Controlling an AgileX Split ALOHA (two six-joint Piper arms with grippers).
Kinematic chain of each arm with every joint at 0, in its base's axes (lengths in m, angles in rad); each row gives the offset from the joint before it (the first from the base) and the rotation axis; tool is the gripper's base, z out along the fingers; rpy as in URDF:
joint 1: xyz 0 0 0.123 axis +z
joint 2: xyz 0 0 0 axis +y
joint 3: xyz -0.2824 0 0.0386 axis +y
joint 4: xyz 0.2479 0 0.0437 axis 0.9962 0 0.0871
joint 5: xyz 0 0 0 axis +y
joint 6: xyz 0.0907 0 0.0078 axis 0.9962 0 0.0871
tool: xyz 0 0 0 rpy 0 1.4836 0
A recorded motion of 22 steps. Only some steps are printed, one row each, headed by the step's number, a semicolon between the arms.
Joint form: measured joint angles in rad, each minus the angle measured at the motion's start. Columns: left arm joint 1, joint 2, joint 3, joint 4, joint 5, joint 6; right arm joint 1, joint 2, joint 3, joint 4, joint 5, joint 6.
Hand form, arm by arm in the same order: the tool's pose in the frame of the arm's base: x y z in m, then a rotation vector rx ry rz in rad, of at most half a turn. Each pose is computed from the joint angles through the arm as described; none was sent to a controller.
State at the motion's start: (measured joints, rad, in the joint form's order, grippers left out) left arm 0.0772 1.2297 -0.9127 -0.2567 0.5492 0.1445; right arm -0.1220 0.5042 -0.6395 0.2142 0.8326 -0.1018
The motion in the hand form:
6: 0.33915 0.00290 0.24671 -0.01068 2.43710 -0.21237; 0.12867 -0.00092 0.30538 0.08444 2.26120 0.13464
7: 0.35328 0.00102 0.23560 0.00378 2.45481 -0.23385; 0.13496 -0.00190 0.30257 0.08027 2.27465 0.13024
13: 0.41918 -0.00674 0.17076 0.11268 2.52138 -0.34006; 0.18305 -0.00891 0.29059 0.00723 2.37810 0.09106
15: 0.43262 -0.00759 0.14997 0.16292 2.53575 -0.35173; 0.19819 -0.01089 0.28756 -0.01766 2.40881 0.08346
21: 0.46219 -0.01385 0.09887 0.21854 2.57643 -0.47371; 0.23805 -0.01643 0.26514 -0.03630 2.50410 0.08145
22: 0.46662 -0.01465 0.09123 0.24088 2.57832 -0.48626; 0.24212 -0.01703 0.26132 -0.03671 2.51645 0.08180
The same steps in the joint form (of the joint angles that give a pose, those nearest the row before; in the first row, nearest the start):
6: -0.0181 0.3675 -0.1495 -0.1743 -0.0837 0.2272; 0.0000 0.1968 -0.0012 0.0278 -0.0915 -0.0499
7: -0.0218 0.4326 -0.1862 -0.2147 -0.0852 0.2697; 0.0000 0.2265 -0.0011 0.0287 -0.1078 -0.0597
13: -0.0296 0.7596 -0.3957 -0.4215 -0.0650 0.5214; 0.0000 0.4585 -0.0672 0.0277 -0.1703 -0.1476
15: -0.0297 0.8418 -0.4461 -0.4600 -0.0606 0.5956; 0.0000 0.5296 -0.0996 0.0277 -0.1774 -0.1726
21: -0.0296 1.0467 -0.5981 -0.5741 0.0111 0.7176; 0.0000 0.7261 -0.1601 0.0287 -0.2172 -0.2037
22: -0.0296 1.0782 -0.6256 -0.5841 0.0230 0.7399; 0.0000 0.7483 -0.1642 0.0287 -0.2228 -0.2060

